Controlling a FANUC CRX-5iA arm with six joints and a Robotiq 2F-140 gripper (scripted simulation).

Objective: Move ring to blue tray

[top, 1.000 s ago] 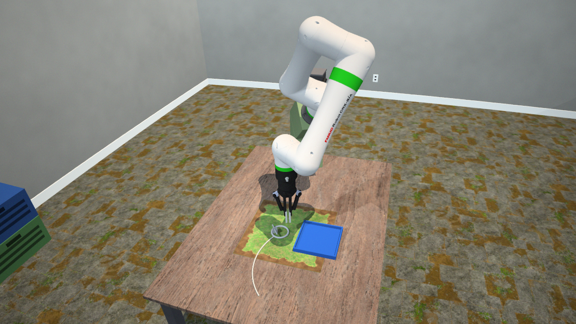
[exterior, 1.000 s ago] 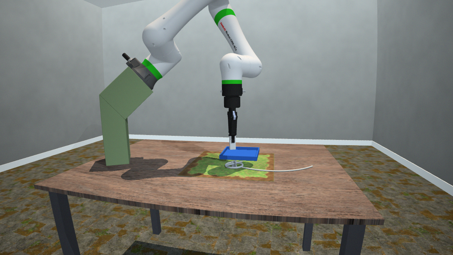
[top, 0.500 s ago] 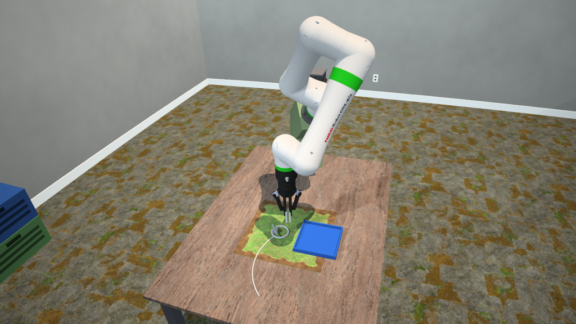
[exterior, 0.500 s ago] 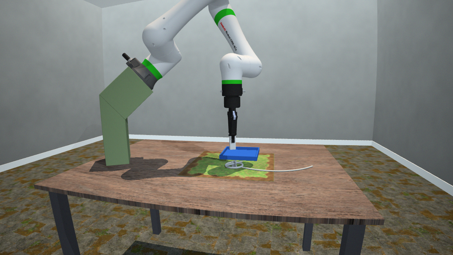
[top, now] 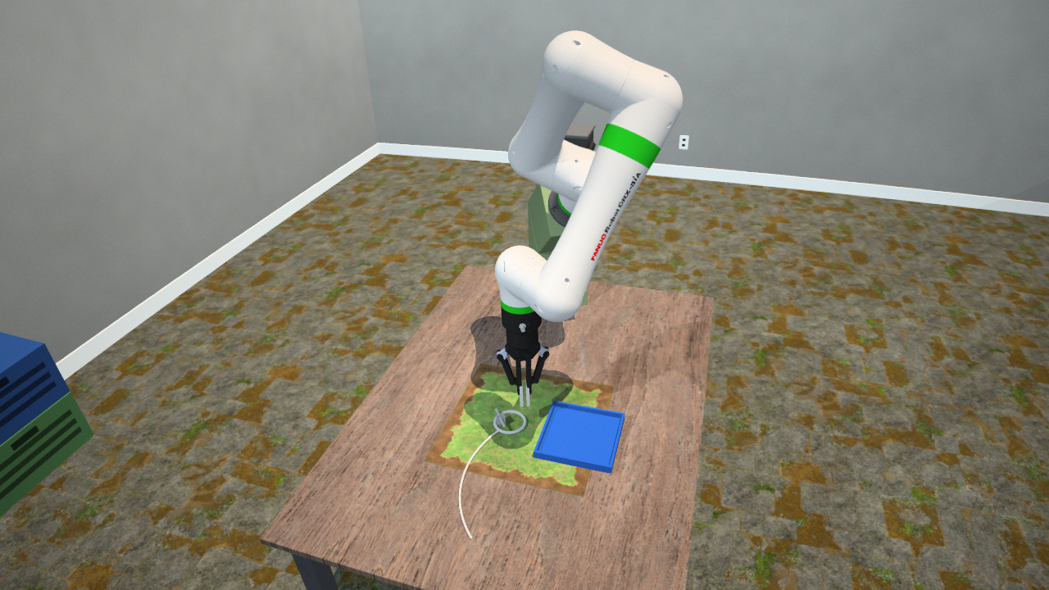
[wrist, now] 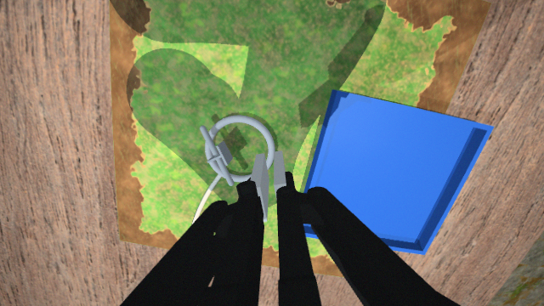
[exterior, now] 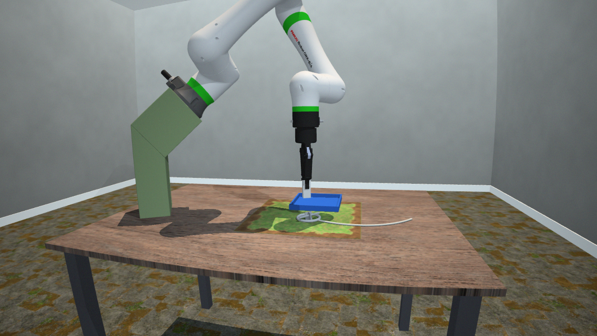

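The white ring lies 20 mm ahead of my hand, 30 mm to the right of it and 100 mm below it. The rest, counted from my hand: mat: 110 mm below; then grey stake: 30 mm ahead, 50 mm to the right, 90 mm below; then blue tray: 10 mm behind, 150 mm to the left, 90 mm below.
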